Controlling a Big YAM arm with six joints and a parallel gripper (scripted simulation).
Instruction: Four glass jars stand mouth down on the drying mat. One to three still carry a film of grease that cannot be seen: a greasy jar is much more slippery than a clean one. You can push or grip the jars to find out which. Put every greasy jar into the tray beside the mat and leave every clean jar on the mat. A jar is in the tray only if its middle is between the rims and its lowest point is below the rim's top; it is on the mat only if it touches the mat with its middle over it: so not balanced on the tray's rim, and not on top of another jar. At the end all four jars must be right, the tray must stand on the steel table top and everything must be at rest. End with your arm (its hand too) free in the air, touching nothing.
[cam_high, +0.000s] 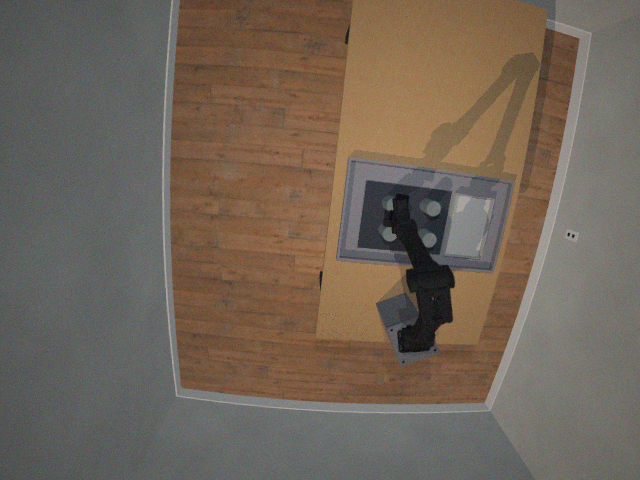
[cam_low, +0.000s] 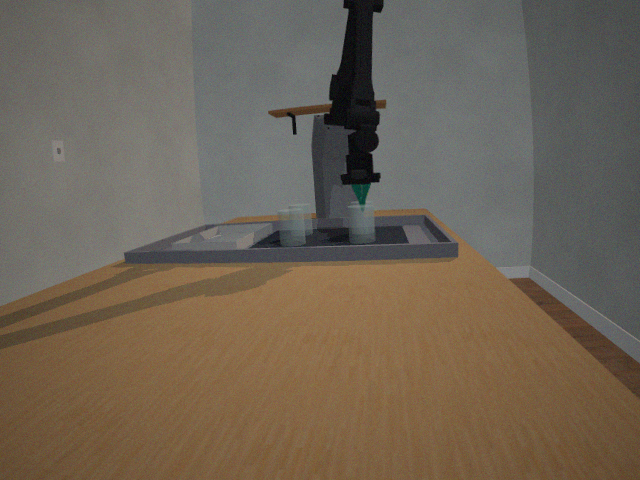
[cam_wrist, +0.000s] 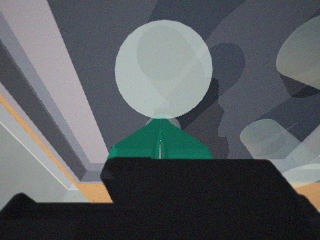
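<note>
Right now my hand is 30 mm past the dark drying mat, 90 mm to the left of it and 80 mm above it. Also, from my hand: pale tray 80 mm behind, 400 mm to the right, 70 mm below; rimmed steel table top 30 mm behind, 200 mm to the right, 80 mm below.
</note>
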